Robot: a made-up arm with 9 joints. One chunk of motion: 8 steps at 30 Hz.
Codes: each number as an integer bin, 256 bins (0 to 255) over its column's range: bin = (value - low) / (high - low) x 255, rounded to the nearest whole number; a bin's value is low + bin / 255 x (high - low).
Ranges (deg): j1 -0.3..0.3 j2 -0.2..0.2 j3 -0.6..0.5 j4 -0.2..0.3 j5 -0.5..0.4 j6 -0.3..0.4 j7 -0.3..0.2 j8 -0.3..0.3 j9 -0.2..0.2
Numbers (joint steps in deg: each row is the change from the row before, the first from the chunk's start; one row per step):
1: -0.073 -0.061 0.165 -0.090 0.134 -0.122 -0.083 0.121 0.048
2: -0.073 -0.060 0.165 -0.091 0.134 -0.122 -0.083 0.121 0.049
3: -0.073 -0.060 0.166 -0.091 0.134 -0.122 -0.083 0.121 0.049
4: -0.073 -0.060 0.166 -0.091 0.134 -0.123 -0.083 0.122 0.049
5: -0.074 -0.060 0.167 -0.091 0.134 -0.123 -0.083 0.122 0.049
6: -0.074 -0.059 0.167 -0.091 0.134 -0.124 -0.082 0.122 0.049
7: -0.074 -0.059 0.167 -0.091 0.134 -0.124 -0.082 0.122 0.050
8: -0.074 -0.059 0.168 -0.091 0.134 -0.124 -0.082 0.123 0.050
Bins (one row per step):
1: 96 89 177 56 180 65 111 179 158
2: 96 89 177 56 180 65 111 179 159
3: 96 89 178 56 180 65 111 179 159
4: 96 89 178 56 180 64 111 179 159
5: 96 89 178 56 180 64 111 179 159
6: 96 90 178 56 180 64 111 179 159
7: 96 90 178 56 180 64 111 179 159
8: 96 90 178 56 180 64 111 180 159

